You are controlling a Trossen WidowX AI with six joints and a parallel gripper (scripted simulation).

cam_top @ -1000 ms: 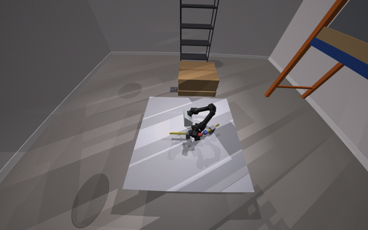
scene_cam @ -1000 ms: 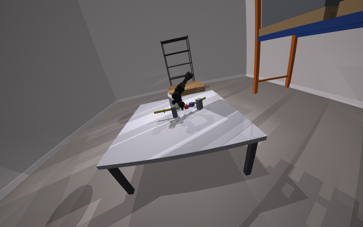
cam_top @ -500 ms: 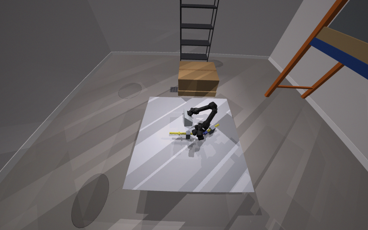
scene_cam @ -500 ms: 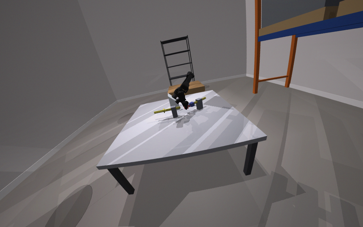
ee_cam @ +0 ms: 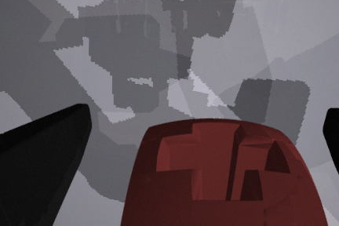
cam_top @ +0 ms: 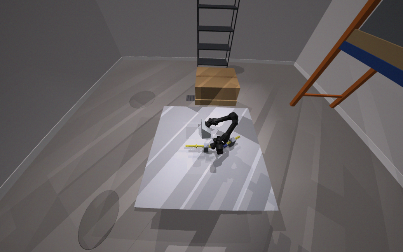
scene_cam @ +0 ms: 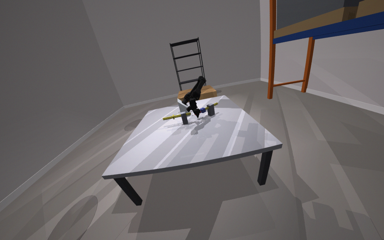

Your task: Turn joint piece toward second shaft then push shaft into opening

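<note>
Right now my gripper tip is 10 mm to the right of the red joint piece and 40 mm below it.
</note>
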